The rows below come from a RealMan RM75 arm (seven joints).
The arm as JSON. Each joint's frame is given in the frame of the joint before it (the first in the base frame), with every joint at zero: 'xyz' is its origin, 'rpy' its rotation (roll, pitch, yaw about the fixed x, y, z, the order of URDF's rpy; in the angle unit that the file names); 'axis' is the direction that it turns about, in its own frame. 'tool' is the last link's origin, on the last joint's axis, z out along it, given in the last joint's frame.
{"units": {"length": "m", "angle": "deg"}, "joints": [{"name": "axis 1", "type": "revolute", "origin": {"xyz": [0.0, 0.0, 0.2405], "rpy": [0.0, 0.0, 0.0]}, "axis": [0.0, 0.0, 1.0]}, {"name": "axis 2", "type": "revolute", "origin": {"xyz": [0.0, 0.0, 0.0], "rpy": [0.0, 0.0, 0.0]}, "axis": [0.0, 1.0, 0.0]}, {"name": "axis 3", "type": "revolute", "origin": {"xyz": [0.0, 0.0, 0.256], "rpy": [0.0, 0.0, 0.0]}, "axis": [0.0, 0.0, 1.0]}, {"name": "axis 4", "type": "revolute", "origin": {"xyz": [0.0, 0.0, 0.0], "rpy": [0.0, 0.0, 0.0]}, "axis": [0.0, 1.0, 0.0]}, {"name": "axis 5", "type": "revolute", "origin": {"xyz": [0.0, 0.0, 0.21], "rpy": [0.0, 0.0, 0.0]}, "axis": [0.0, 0.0, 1.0]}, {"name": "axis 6", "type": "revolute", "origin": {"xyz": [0.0, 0.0, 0.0], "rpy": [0.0, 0.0, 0.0]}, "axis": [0.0, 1.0, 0.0]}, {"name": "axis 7", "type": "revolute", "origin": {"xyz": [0.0, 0.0, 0.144], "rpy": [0.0, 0.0, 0.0]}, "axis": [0.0, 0.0, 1.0]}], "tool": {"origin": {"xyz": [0.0, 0.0, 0.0], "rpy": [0.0, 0.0, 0.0]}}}
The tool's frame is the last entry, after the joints.
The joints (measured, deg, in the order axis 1, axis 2, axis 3, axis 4, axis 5, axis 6, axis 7), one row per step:
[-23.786, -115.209, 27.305, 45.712, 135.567, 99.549, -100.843]
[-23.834, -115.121, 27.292, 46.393, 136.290, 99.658, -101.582]
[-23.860, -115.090, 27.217, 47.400, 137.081, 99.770, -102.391]
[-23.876, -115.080, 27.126, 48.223, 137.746, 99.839, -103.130]
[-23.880, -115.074, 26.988, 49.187, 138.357, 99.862, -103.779]
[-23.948, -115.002, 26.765, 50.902, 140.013, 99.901, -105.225]
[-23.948, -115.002, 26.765, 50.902, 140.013, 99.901, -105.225]
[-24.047, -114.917, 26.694, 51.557, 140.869, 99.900, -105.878]
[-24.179, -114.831, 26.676, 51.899, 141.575, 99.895, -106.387]
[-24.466, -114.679, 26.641, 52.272, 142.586, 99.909, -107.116]
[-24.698, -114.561, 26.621, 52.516, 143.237, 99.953, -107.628]
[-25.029, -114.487, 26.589, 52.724, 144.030, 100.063, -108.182]
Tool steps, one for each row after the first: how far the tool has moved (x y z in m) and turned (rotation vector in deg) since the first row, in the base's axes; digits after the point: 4 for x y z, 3 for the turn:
[-0.0009, 0.0002, 0.0023, -0.269, 0.769, 0.545]
[-0.0018, 0.0006, 0.0055, -0.374, 1.728, 1.104]
[-0.0026, 0.0009, 0.0080, -0.432, 2.491, 1.679]
[-0.0034, 0.0014, 0.0111, -0.279, 3.354, 2.153]
[-0.0057, 0.0019, 0.0168, -0.352, 5.255, 3.423]
[-0.0057, 0.0019, 0.0168, -0.352, 5.255, 3.423]
[-0.0067, 0.0023, 0.0193, -0.480, 6.172, 4.021]
[-0.0075, 0.0027, 0.0208, -0.705, 6.829, 4.500]
[-0.0082, 0.0035, 0.0228, -1.069, 7.700, 5.142]
[-0.0084, 0.0044, 0.0243, -1.308, 8.254, 5.545]
[-0.0083, 0.0053, 0.0252, -1.705, 8.791, 5.947]

